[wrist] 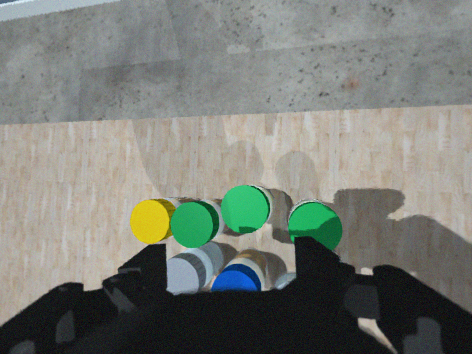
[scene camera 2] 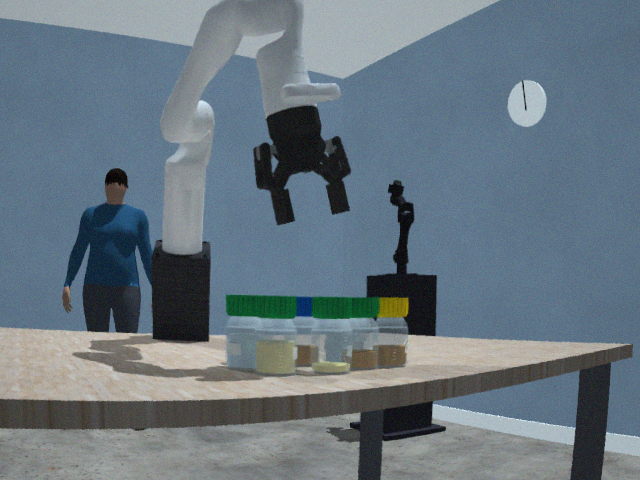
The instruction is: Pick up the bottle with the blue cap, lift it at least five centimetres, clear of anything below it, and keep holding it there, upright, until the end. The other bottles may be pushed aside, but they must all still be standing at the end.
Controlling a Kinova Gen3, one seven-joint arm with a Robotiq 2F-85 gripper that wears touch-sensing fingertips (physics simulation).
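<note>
The bottle with the blue cap (scene camera 2: 304, 306) (wrist: 237, 280) stands upright among other bottles. In the scene view it is largely hidden behind green-capped bottles, with some brown content visible. In the wrist view the gripper body cuts off part of its cap. My gripper (scene camera 2: 311, 217) (wrist: 231, 261) is open and empty, tilted, and high above the bottles. In the wrist view the blue cap appears between and below the fingertips. A yellow-capped bottle (scene camera 2: 393, 306) (wrist: 151, 221) stands at one end of the group.
Green-capped bottles (scene camera 2: 276, 305) (wrist: 245, 209) stand close by, another green cap (wrist: 315, 225) partly behind a finger. A white-capped bottle (wrist: 184, 274) stands left of the blue cap in the wrist view. The table (scene camera 2: 491, 356) (wrist: 65, 175) has its edge beyond the bottles there.
</note>
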